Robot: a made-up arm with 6 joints.
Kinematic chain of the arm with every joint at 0, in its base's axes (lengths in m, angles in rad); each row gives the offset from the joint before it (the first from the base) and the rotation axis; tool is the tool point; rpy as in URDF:
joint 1: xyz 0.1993 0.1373 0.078 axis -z
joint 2: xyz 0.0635 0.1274 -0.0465 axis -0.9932 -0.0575 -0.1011
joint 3: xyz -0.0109 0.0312 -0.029 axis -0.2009 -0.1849 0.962
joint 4: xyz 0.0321 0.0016 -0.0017 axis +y
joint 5: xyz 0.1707 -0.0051 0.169 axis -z
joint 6: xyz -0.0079 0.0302 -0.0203 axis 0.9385 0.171 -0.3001
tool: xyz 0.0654 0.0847 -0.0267 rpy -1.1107 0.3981 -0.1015
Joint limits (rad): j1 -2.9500..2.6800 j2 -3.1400..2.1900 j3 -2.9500..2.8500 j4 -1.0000..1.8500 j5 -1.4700..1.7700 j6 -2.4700..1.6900
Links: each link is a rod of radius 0.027 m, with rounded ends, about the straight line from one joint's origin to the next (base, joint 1, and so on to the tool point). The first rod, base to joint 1, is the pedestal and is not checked.
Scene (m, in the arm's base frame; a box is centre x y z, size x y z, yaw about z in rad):
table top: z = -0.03
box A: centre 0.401 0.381 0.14 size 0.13 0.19 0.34 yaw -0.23
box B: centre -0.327 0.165 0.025 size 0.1 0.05 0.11 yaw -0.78
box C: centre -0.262 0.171 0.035 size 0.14 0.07 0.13 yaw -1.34
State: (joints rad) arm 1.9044 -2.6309 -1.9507 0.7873 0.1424 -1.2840
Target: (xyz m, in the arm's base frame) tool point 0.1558 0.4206 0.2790
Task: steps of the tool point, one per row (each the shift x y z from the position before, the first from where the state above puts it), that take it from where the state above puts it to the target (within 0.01 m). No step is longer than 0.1 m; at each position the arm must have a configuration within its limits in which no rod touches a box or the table.
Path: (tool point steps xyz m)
1: -0.0584 -0.0062 0.0609
2: -0.0677 -0.0037 0.0318
3: -0.0631 0.0001 0.0061
4: -0.0072 0.0493 0.0176
5: -0.0218 0.0317 0.0117
6: -0.0233 0.0112 0.0054
7: -0.0131 -0.0039 -0.0007
8: 0.0033 -0.0081 -0.0065
9: -0.0250 0.0677 0.0253
10: -0.0298 0.0775 0.0093
11: -0.0351 0.0820 -0.0127
12: -0.0392 0.0786 -0.0391

